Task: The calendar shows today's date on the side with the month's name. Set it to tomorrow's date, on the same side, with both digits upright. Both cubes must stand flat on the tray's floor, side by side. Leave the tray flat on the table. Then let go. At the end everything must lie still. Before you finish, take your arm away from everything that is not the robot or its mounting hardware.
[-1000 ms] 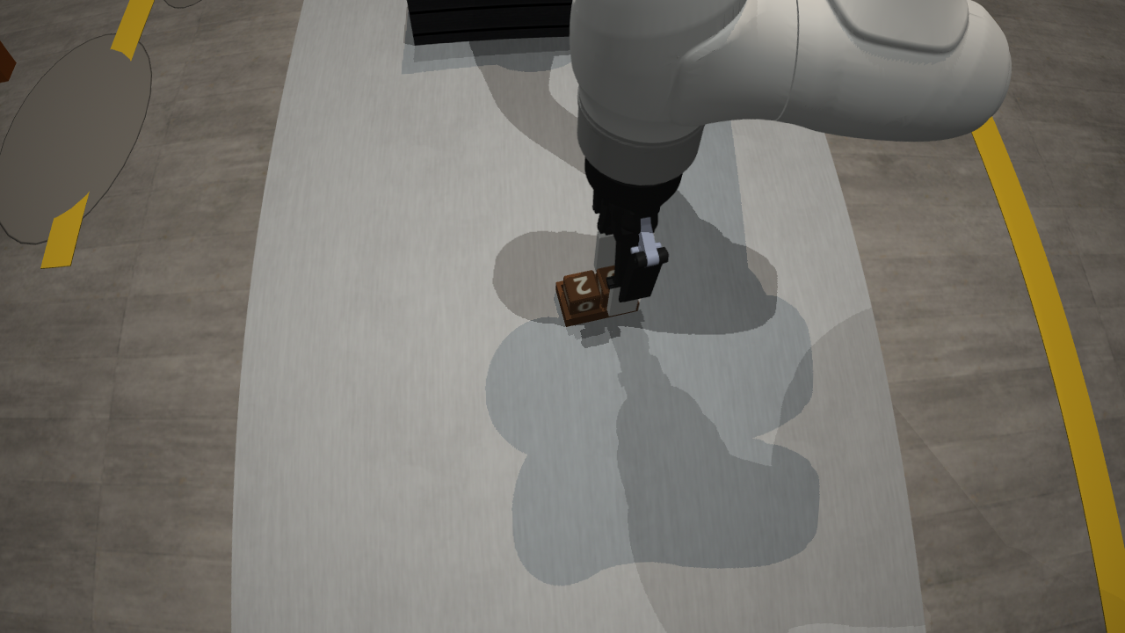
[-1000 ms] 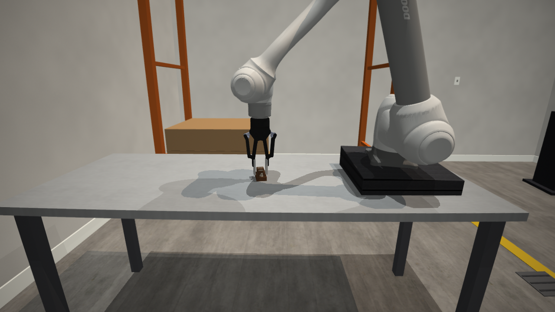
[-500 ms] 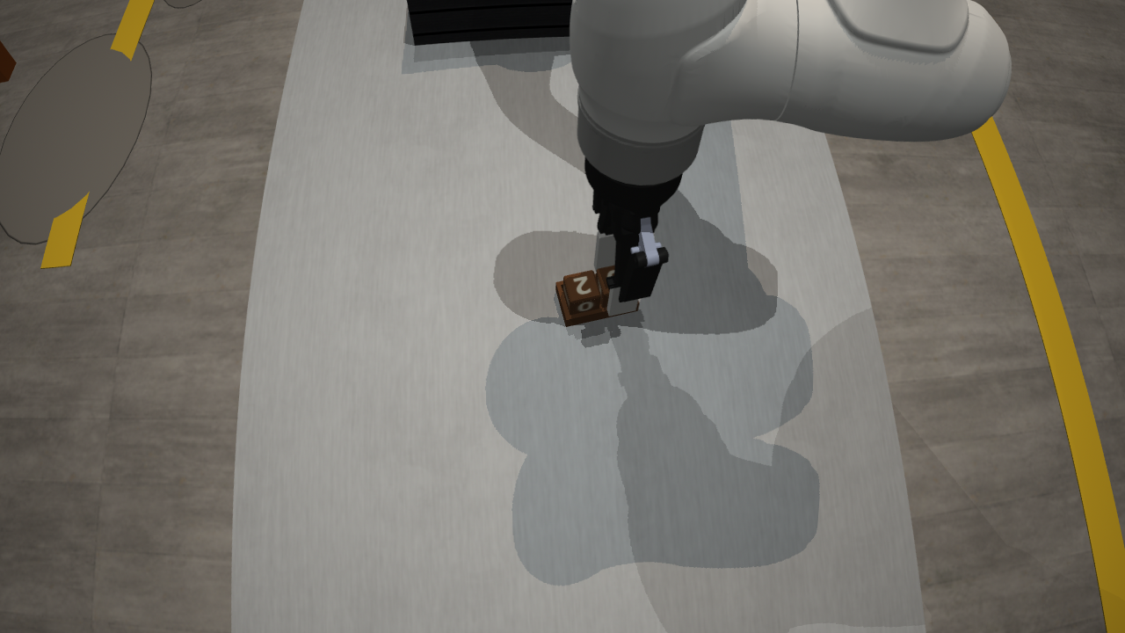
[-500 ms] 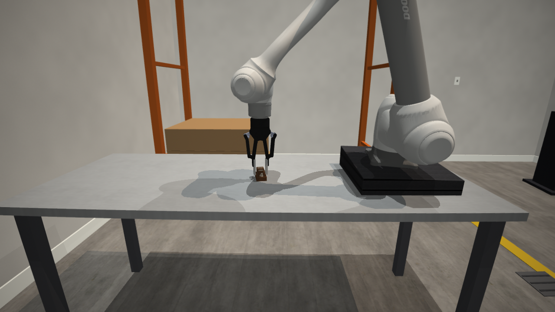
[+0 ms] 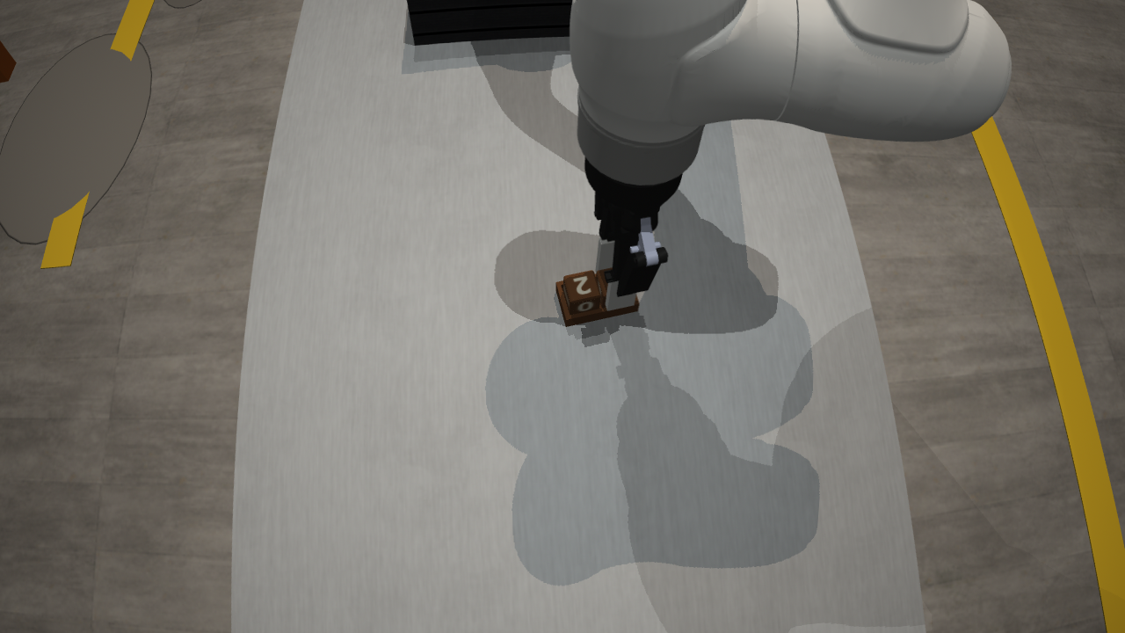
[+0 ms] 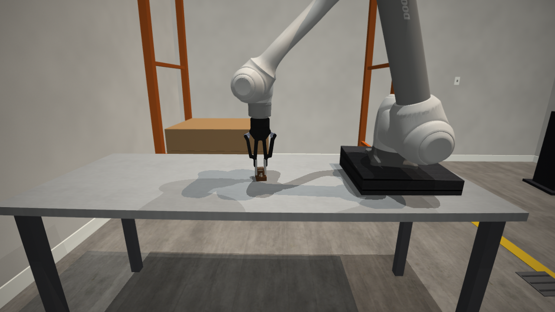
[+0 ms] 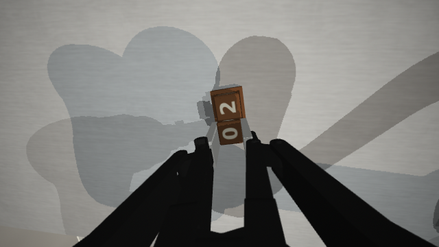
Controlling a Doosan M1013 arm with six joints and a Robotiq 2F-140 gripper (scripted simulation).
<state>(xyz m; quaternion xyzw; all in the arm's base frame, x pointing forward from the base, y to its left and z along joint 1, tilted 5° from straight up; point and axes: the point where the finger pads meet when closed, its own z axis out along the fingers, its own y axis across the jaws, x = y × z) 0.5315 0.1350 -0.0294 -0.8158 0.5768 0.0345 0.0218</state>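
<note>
Now: hand 50 mm above the brown calendar tray and 20 mm to the left of it.
</note>
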